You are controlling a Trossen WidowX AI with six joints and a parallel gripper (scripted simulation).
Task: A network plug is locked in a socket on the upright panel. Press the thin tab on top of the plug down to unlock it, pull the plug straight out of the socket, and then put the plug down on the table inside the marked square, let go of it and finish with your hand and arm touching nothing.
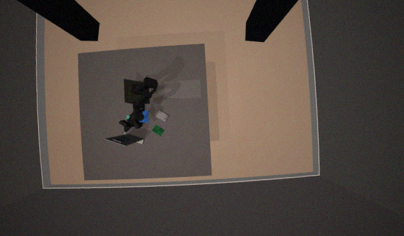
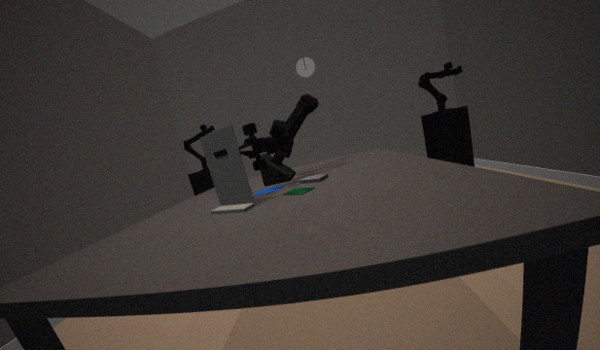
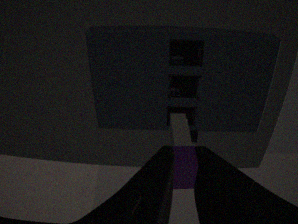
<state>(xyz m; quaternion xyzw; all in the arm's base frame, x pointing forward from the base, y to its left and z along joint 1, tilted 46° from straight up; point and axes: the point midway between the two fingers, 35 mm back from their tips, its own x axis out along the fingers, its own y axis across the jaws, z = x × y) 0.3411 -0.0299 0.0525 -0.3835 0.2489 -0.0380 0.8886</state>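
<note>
The grey panel lies 80 mm ahead of my gripper tip, 20 mm to the right of it and 70 mm below it. Round my gripper tip: purple plug: right at my gripper tip.
</note>
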